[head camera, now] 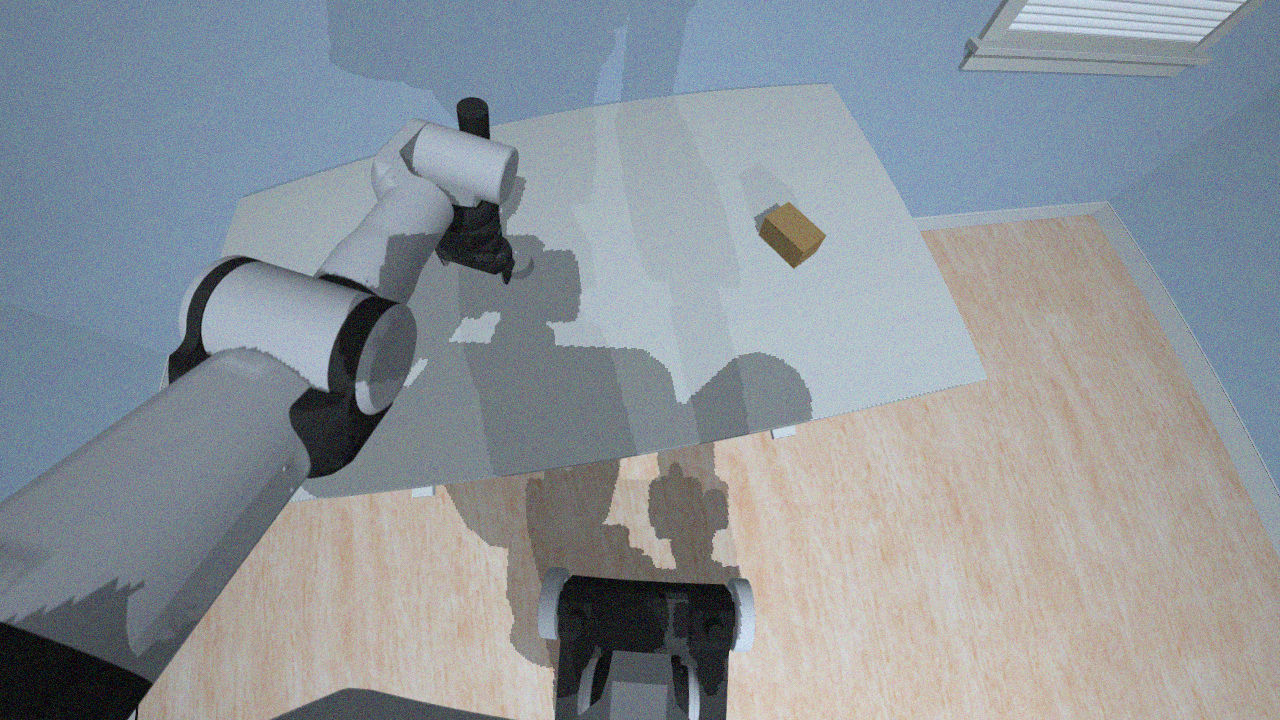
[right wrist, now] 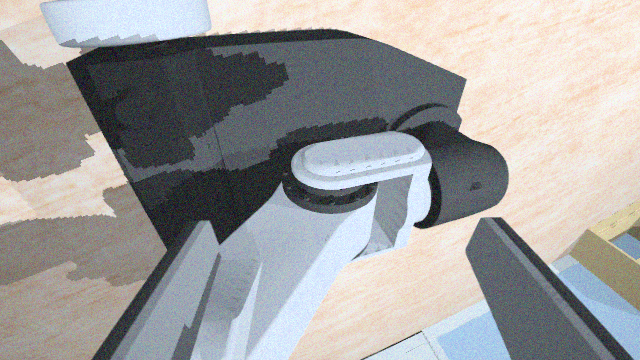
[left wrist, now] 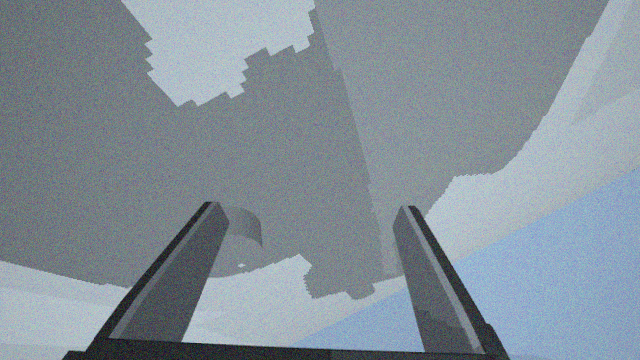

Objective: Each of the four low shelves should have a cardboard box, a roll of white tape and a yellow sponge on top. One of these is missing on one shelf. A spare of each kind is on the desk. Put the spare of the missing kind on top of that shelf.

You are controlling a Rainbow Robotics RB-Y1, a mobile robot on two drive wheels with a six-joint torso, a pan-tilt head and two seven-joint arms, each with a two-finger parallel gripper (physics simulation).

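Where they show: left gripper, fingertip midpoint: (head camera: 477, 270) (left wrist: 309, 214); right gripper, fingertip midpoint: (right wrist: 343, 236); robot's base, origin of the base link: (head camera: 647, 601).
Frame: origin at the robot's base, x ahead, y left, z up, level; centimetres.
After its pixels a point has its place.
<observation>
A pale, round roll of white tape (head camera: 523, 265) @(x 69.5, y 23.1, z 74.5 cm) (left wrist: 248, 224) @(x 69.4, y 26.8, z 73.4 cm) lies in shadow on the desk (head camera: 859, 313) @(x 64.1, y -34.3, z 72.1 cm). In the left wrist view it is partly hidden behind the finger at the picture's left. My left gripper (head camera: 507, 274) (left wrist: 309, 214) @(x 67.9, y 30.9, z 75.5 cm) is open and empty, beside the tape in the head camera view; its height above the desk is hard to tell. A brown cardboard box (head camera: 791, 235) @(x 75.3, y -21.7, z 77.1 cm) stands at the right part of the desk. My right gripper (right wrist: 343, 236) @(x -14.8, y -20.9, z 51.1 cm) is open and empty, over the robot's own base. The yellow sponge and the tops of the low shelves do not show.
Blue walls stand behind the desk, with a window (head camera: 1109, 22) @(x 145.2, y -114.0, z 88.9 cm) at the upper right. The wooden floor (head camera: 1074, 465) @(x 43.1, y -162.9, z 0.1 cm) lies in front of and to the right of the desk. A tan wooden frame (right wrist: 607, 262) @(x -253.3, y 132.0, z 22.8 cm) shows at the right of the right wrist view.
</observation>
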